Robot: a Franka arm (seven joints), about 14 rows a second.
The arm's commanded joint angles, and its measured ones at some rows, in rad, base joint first. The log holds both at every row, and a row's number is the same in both.
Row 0, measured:
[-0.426 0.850 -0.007 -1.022 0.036 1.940 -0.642]
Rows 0 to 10, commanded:
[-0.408 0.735 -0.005 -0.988 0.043 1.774 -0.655]
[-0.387 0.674 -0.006 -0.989 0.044 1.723 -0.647]
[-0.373 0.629 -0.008 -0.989 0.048 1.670 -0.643]
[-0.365 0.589 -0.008 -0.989 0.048 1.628 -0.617]
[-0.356 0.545 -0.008 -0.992 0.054 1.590 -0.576]
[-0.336 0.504 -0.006 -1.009 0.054 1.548 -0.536]
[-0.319 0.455 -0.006 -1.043 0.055 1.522 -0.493]
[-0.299 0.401 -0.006 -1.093 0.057 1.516 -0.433]
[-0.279 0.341 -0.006 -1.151 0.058 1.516 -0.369]
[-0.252 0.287 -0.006 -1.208 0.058 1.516 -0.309]
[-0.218 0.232 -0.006 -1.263 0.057 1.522 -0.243]
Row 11, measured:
[-0.270 0.383 0.000 -1.073 0.047 1.501 -0.363]
